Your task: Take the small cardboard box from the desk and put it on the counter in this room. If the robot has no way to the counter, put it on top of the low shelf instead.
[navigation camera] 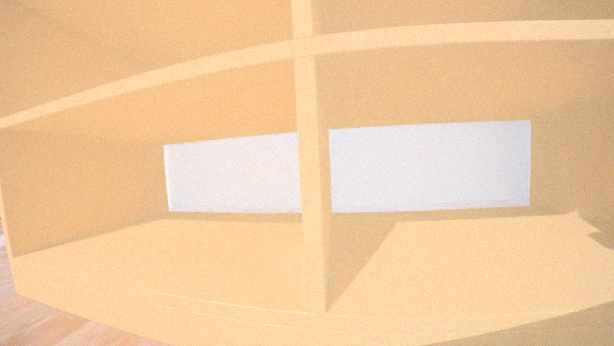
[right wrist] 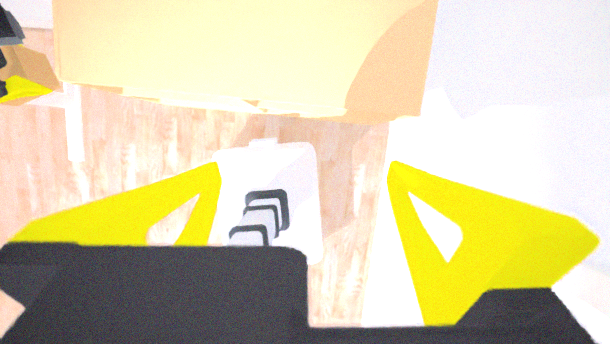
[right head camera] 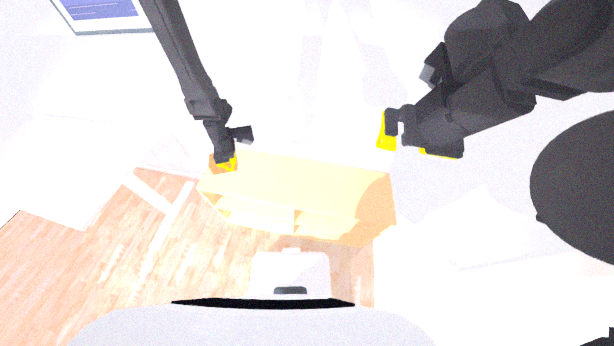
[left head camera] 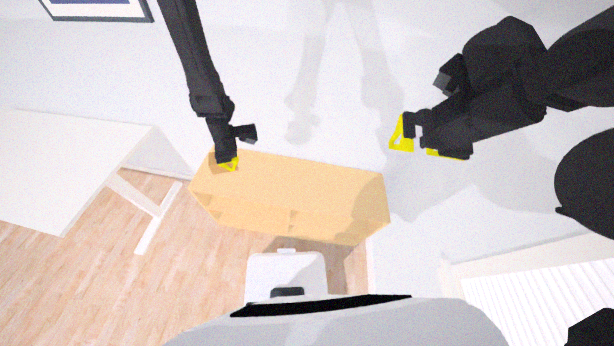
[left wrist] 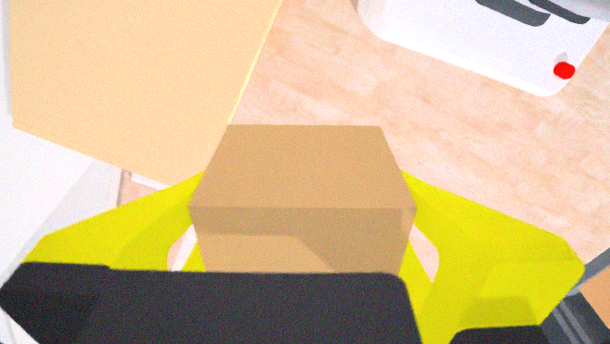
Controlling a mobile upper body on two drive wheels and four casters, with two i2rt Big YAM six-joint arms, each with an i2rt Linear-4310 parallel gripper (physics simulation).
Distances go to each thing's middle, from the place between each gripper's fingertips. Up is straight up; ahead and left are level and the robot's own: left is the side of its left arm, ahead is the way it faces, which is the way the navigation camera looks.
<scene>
My right hand is 470 mm to the right of the small cardboard box (left wrist: 274, 198), 260 mm above it and 160 mm short of it.
Right now my left hand is 1 cm past the small cardboard box, 2 cm to the right of it and 2 cm below it.
</scene>
